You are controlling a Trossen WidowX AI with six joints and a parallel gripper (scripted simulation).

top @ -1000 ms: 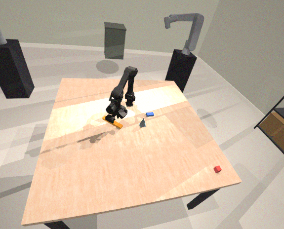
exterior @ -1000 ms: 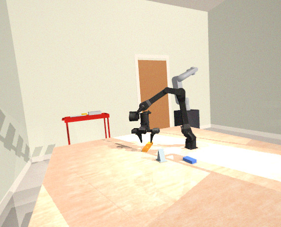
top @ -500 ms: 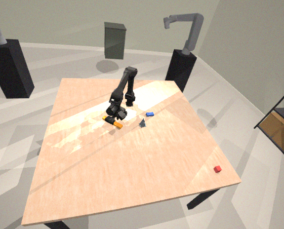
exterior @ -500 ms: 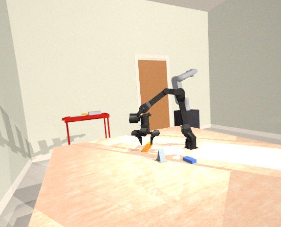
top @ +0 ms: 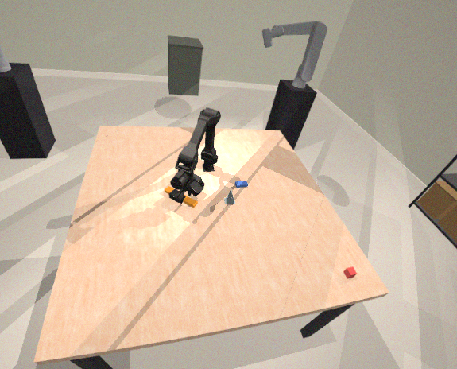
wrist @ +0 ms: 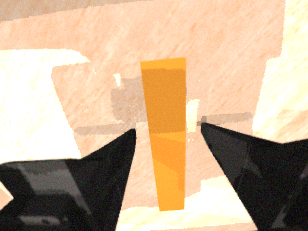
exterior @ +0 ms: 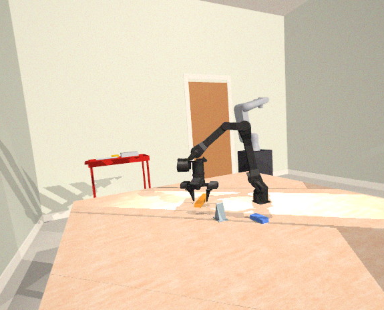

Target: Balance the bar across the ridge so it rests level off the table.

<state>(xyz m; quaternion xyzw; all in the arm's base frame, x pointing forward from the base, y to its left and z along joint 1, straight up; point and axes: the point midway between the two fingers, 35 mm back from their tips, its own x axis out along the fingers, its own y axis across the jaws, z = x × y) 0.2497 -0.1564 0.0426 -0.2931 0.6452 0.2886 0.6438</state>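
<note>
Now: the orange bar 2 cm to the right of my gripper tip and 2 cm behind it. The rest, counted from my gripper tip: red cube: 66 cm to the left, 49 cm ahead, 1 cm above; then blue block: 32 cm to the left, 9 cm behind.
</note>
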